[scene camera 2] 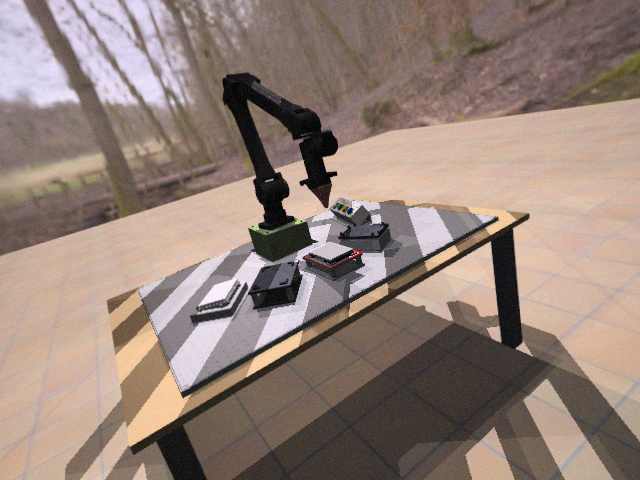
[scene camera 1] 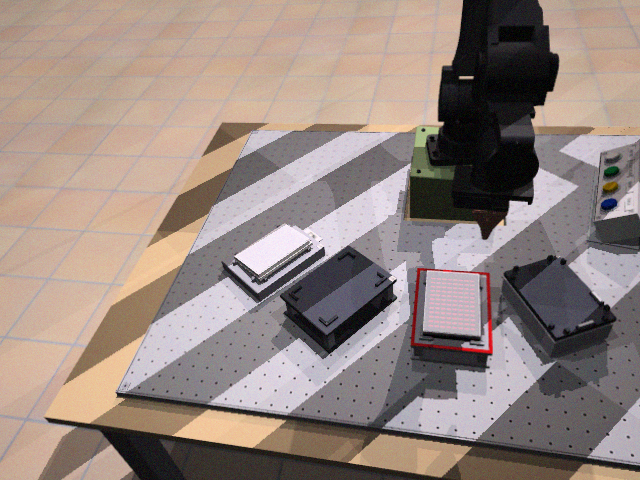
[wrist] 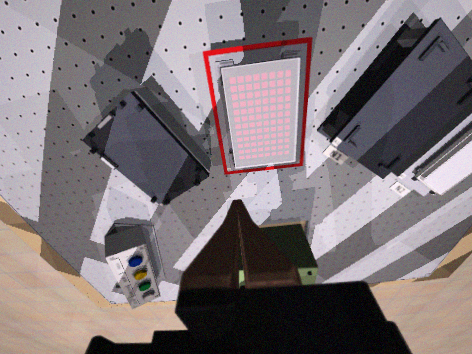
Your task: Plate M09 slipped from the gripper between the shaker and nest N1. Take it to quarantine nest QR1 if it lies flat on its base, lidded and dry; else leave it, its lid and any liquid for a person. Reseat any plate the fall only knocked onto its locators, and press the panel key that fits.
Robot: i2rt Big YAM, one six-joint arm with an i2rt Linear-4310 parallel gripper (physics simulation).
Scene:
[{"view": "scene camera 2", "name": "gripper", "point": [326,208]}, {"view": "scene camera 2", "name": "button box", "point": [360,216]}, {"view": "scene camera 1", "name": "gripper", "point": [484,237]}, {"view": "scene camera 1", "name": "white lidded plate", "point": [271,252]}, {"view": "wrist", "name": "gripper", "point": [237,205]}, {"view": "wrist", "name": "button box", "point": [122,241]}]

